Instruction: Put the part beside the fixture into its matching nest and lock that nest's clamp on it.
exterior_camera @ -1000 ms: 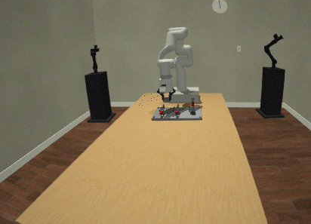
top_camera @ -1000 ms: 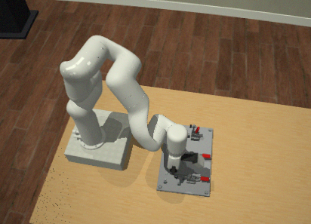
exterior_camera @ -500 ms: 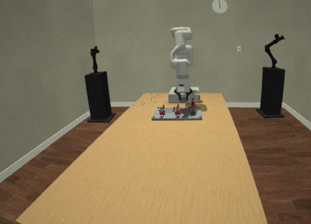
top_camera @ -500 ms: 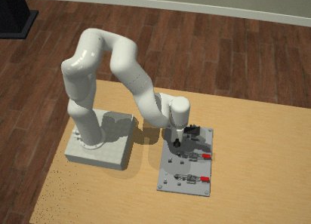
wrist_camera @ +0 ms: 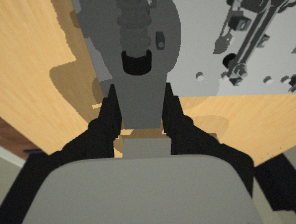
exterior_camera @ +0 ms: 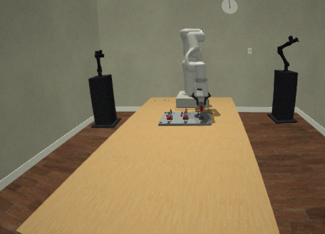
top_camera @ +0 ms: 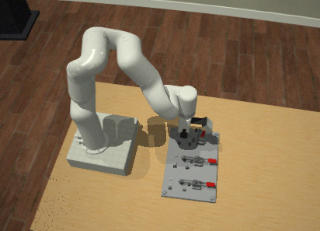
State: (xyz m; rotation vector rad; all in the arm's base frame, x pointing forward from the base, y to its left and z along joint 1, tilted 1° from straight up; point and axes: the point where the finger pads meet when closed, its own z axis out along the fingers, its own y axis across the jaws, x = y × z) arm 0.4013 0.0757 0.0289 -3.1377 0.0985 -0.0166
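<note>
Right now my hand is 10 mm above the grey block part. Also, from my hand: grey fixture plate: 110 mm to the right, 100 mm below, 40 mm ahead.
</note>
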